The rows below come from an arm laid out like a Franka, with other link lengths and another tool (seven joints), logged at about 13 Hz.
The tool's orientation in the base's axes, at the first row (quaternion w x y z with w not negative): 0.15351 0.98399 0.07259 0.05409
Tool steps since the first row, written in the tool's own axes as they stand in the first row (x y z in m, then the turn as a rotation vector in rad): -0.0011 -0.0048 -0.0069 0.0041 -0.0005 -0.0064; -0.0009 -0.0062 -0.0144 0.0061 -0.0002 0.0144; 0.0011 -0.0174 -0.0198 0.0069 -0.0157 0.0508; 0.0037 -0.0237 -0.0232 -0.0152 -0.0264 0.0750; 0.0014 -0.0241 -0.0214 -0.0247 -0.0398 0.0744
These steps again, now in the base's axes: -0.0026 0.0064 0.0050 0.0031 0.0030 0.0063; -0.0035 0.0099 0.0116 0.0078 -0.0031 -0.0132; -0.0037 0.0224 0.0135 0.0113 0.0009 -0.0524; -0.0023 0.0297 0.0149 -0.0086 0.0004 -0.0805; -0.0044 0.0292 0.0129 -0.0197 0.0117 -0.0849
